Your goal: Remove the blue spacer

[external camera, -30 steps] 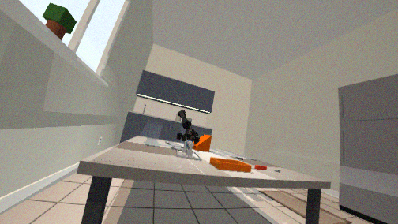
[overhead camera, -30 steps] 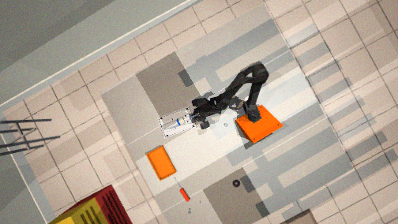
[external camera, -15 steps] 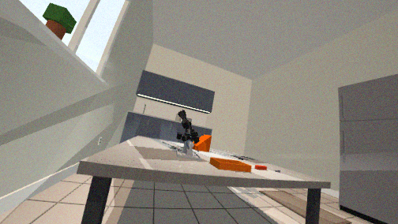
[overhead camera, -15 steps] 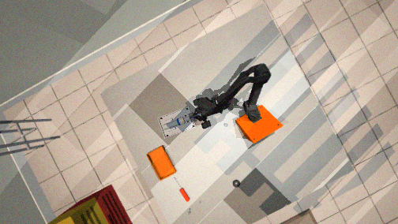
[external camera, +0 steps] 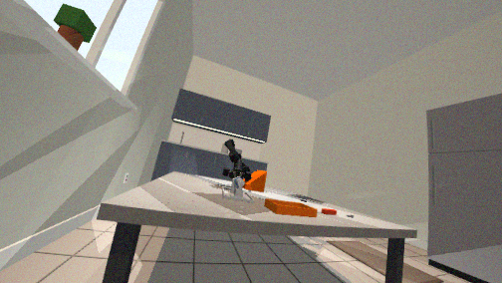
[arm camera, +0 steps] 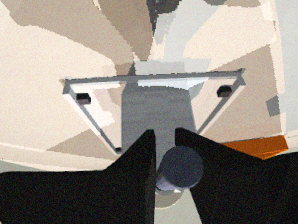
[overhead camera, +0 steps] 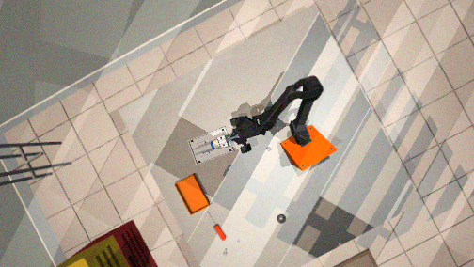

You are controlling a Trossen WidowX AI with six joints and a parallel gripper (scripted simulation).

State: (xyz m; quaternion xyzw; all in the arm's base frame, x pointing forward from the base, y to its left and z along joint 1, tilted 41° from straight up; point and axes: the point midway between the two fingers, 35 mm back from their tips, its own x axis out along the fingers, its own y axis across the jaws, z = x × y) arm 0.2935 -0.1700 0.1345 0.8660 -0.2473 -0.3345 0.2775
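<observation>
Right now my gripper tip is 40 mm short of the dark shaft, 10 mm to the left of it and 20 mm below it. From my gripper tip the other things lie so: orange tray (360 mm ahead, 140 mm to the left, 50 mm below); blue spacer (100 mm ahead, 20 mm to the right, 20 mm above).
</observation>
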